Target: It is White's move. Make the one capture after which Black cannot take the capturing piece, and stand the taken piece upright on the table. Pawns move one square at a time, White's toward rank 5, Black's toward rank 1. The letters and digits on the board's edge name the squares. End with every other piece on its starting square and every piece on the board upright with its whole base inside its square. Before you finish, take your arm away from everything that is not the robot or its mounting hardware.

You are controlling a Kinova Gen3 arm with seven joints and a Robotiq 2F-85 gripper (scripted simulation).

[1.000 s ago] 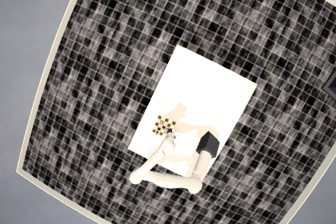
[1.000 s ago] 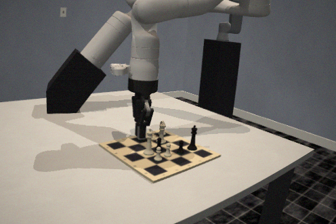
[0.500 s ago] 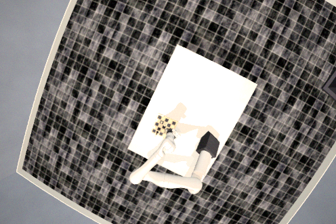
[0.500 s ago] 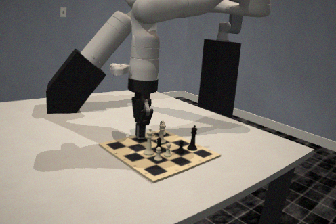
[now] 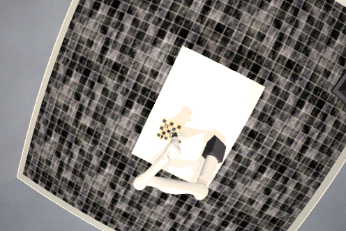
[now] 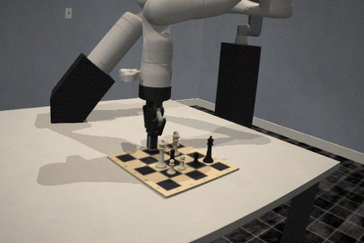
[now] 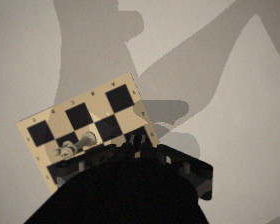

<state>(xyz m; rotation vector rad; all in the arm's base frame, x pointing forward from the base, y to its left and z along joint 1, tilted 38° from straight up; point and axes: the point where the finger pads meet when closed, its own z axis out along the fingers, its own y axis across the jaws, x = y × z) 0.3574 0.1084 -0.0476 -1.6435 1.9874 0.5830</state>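
Right now the board is 80 mm ahead of my hand, 20 mm to the left of it and 30 mm below it. Round my hand: tall white piece 90 mm ahead, 10 mm to the right, 10 mm above; tall black piece 100 mm ahead, 100 mm to the left, 10 mm above.
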